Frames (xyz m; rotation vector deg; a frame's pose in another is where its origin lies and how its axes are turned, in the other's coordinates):
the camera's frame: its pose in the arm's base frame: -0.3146 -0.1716 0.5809 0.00 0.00 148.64
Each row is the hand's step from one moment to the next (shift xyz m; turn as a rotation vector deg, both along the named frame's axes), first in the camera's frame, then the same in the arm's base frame.
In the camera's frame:
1: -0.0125 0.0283 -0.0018 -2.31 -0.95 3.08
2: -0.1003 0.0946 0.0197 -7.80 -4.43 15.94
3: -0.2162 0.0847 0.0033 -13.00 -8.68 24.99
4: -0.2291 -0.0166 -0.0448 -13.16 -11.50 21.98
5: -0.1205 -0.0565 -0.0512 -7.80 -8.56 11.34
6: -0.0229 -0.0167 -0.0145 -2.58 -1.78 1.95
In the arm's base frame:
1: -0.0041 -0.0307 -0.0018 2.47 -0.39 3.08
2: 0.0364 -0.1330 0.0197 8.97 -0.28 15.94
3: 0.1405 -0.1848 0.0033 15.62 0.65 24.99
4: 0.2043 -0.1051 -0.0448 17.22 2.97 21.98
5: 0.1323 -0.0145 -0.0512 11.12 3.25 11.34
6: 0.0282 0.0023 -0.0145 3.13 0.18 1.95

